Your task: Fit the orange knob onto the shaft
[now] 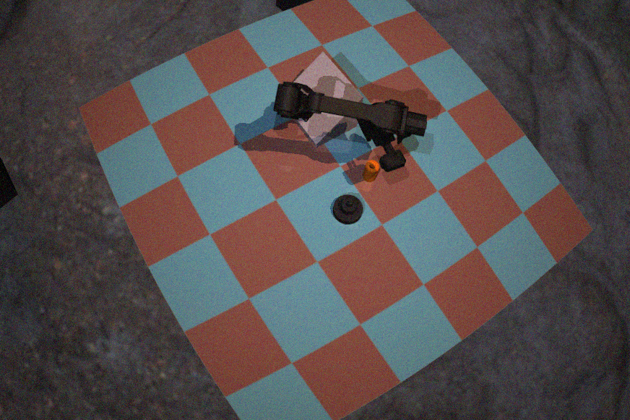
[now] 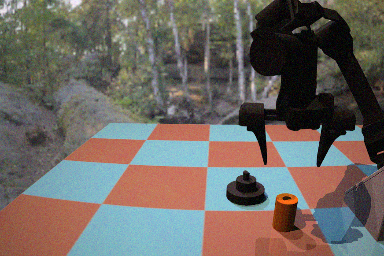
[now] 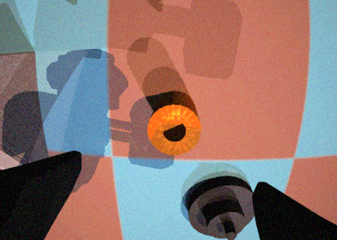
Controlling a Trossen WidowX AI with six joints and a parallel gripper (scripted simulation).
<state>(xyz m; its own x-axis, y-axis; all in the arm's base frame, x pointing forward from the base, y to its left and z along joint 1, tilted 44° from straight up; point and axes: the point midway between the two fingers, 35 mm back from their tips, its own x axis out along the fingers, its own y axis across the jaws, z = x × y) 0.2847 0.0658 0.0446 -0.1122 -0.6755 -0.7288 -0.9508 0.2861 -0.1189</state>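
Right now the orange knob is 100 mm below my gripper tip. Round my gripper tip: dark pedestal (50 mm ahead, 130 mm to the right, 90 mm below).
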